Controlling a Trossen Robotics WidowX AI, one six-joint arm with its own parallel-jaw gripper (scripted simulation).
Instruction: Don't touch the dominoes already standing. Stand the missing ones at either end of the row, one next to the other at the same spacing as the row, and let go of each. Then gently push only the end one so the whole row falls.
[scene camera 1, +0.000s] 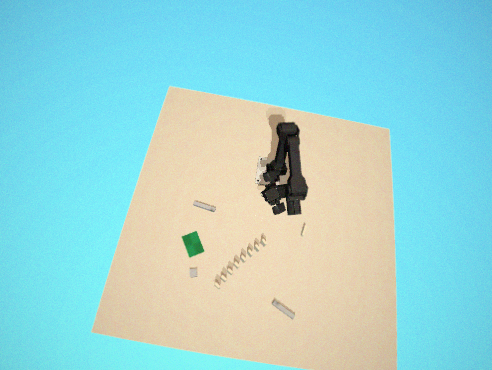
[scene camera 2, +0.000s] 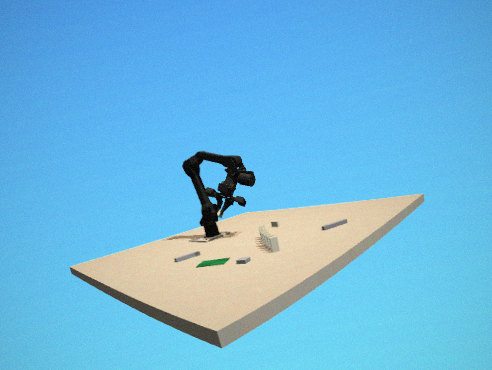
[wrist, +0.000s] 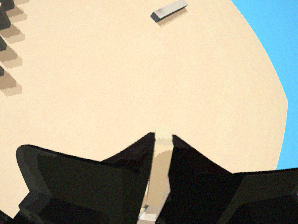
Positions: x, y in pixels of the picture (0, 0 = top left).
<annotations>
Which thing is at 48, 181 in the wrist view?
My gripper.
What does my gripper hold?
A cream domino.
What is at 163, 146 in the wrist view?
A cream domino.
</annotations>
